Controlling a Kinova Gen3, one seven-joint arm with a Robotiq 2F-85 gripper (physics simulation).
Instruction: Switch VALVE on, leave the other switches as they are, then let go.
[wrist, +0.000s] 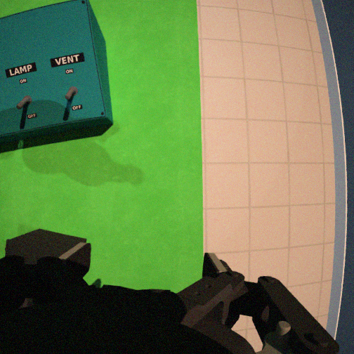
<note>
The picture shows: my gripper and a teal switch box.
</note>
